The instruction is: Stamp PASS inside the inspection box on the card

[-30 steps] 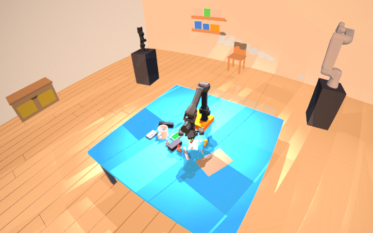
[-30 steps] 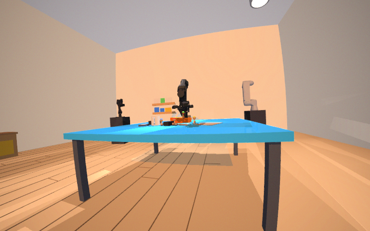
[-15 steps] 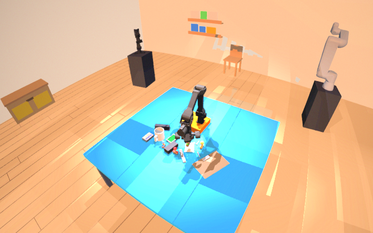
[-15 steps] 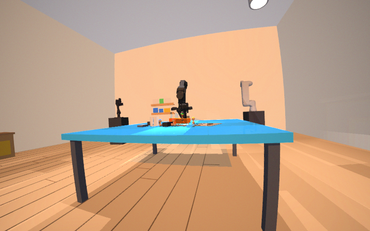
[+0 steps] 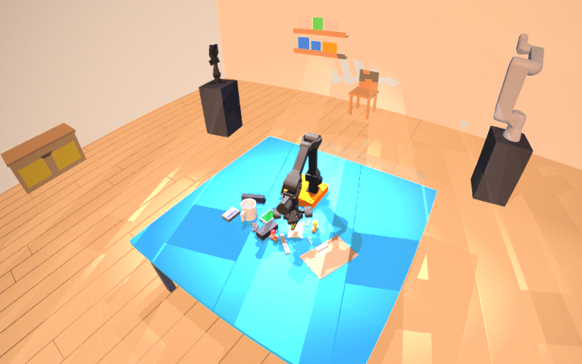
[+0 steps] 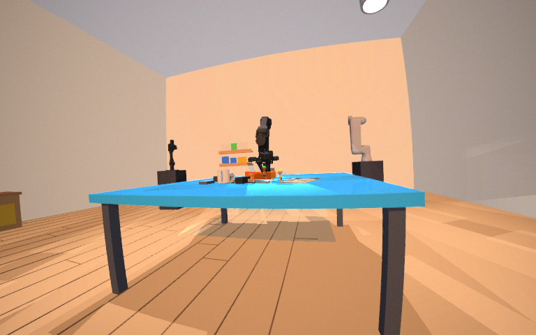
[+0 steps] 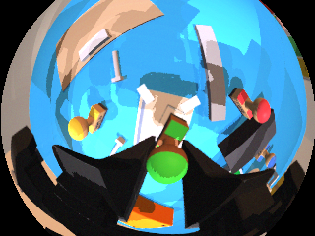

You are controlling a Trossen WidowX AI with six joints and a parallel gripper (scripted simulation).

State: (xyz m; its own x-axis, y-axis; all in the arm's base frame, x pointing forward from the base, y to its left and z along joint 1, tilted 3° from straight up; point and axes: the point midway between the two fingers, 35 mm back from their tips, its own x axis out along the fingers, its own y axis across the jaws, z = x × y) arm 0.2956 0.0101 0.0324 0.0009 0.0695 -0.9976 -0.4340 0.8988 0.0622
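Now: gripper tip 100 mm to the right of the yellow-knobbed stamp, 50 mm past it and 30 mm above it. From my gripper tip the other things lie so: green-knobbed stamp: right at my gripper tip; then red-knobbed stamp: 80 mm ahead, 70 mm to the right, 30 mm below; then dark block: 120 mm to the right, 60 mm ahead, 30 mm below.
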